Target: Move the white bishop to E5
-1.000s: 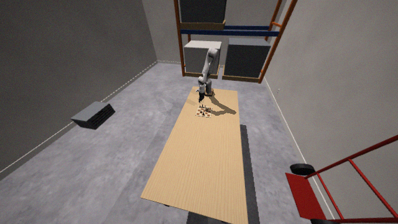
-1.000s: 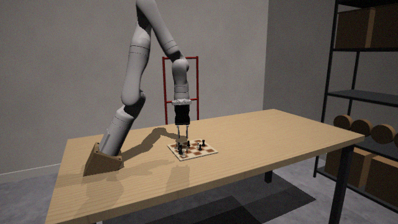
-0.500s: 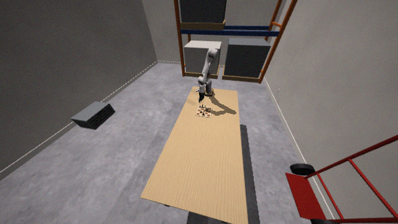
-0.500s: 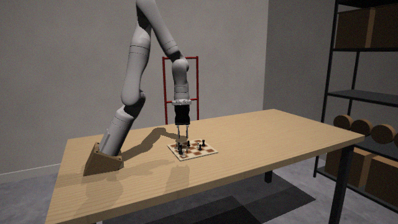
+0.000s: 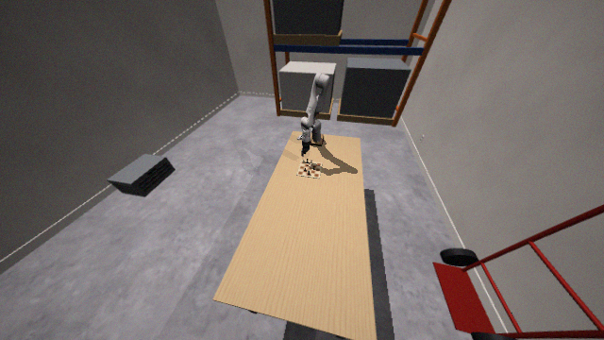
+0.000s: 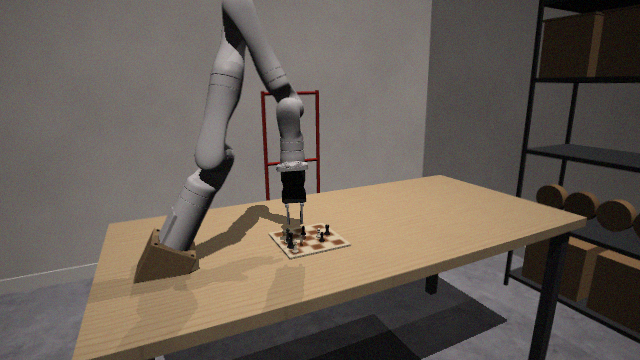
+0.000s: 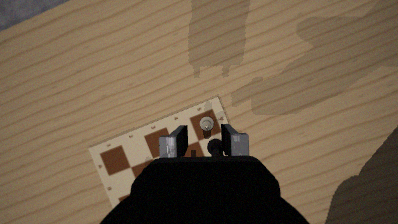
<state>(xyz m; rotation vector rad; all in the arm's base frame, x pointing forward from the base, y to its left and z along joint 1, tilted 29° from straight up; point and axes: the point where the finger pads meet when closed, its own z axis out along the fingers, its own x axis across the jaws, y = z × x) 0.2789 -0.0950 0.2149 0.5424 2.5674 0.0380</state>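
The white bishop is 9 cm below my hand. Also, from my hand: black piece 9 cm below, 4 cm to the left; chessboard 12 cm below, 8 cm ahead, 7 cm to the left.
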